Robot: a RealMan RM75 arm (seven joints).
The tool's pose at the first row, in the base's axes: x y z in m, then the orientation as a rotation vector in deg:
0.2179, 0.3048, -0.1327, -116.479, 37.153, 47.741
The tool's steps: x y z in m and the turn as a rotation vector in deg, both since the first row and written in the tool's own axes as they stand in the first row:
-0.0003, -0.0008, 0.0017, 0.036, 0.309, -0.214
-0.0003, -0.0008, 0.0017, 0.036, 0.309, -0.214
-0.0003, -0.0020, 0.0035, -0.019, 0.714, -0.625
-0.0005, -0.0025, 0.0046, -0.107, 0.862, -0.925
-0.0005, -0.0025, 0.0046, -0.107, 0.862, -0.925
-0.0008, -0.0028, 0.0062, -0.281, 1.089, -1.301
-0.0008, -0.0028, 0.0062, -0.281, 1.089, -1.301
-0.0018, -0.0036, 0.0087, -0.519, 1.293, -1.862
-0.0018, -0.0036, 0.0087, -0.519, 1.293, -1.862
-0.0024, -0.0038, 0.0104, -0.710, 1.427, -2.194
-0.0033, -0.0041, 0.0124, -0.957, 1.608, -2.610
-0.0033, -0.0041, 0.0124, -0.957, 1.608, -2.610
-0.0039, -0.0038, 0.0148, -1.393, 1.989, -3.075
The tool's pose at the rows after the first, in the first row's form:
0.2177, 0.3067, -0.1328, -116.648, 37.108, 47.300
0.2177, 0.3067, -0.1328, -116.648, 37.108, 47.300
0.2180, 0.3088, -0.1330, -116.982, 36.878, 46.694
0.2178, 0.3100, -0.1331, -117.189, 36.614, 46.418
0.2178, 0.3100, -0.1331, -117.189, 36.614, 46.418
0.2173, 0.3116, -0.1334, -117.526, 36.286, 46.060
0.2173, 0.3116, -0.1334, -117.526, 36.286, 46.060
0.2164, 0.3142, -0.1334, -117.936, 35.729, 45.646
0.2164, 0.3142, -0.1334, -117.936, 35.729, 45.646
0.2156, 0.3159, -0.1336, -118.229, 35.390, 45.411
0.2146, 0.3178, -0.1336, -118.609, 34.970, 45.106
0.2146, 0.3178, -0.1336, -118.609, 34.970, 45.106
0.2132, 0.3198, -0.1344, -119.270, 34.548, 44.664

